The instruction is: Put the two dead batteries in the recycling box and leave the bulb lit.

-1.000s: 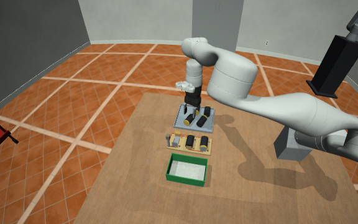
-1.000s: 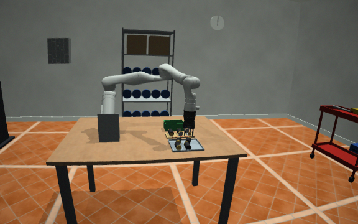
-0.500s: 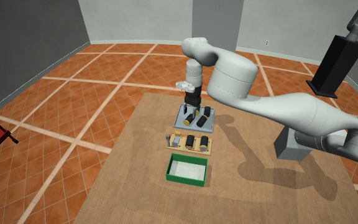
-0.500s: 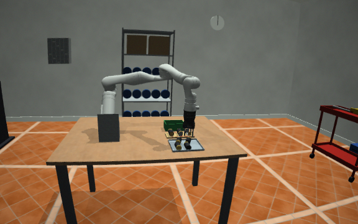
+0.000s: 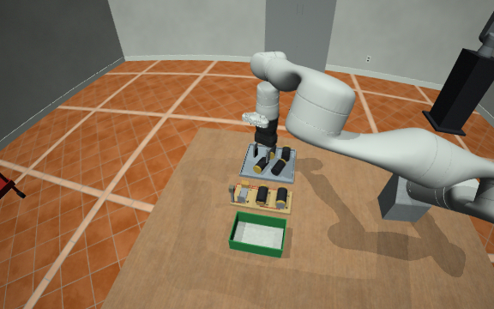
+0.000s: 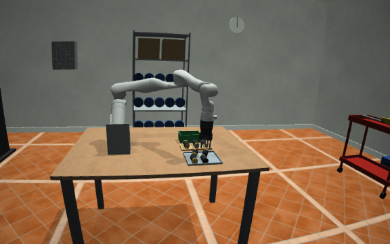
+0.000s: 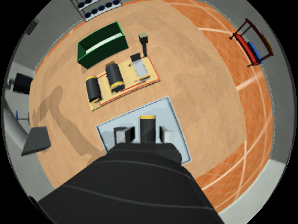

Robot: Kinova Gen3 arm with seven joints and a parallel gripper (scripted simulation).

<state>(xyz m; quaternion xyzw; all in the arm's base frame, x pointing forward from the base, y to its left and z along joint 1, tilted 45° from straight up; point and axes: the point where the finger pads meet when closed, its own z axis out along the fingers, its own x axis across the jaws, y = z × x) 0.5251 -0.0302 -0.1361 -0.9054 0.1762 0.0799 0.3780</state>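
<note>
My hand is 70 mm above the grey tray, 40 mm to the left of it and 30 mm past it. Also, from my hand: green recycling box (290 mm to the left, 60 mm below, 40 mm behind).
</note>
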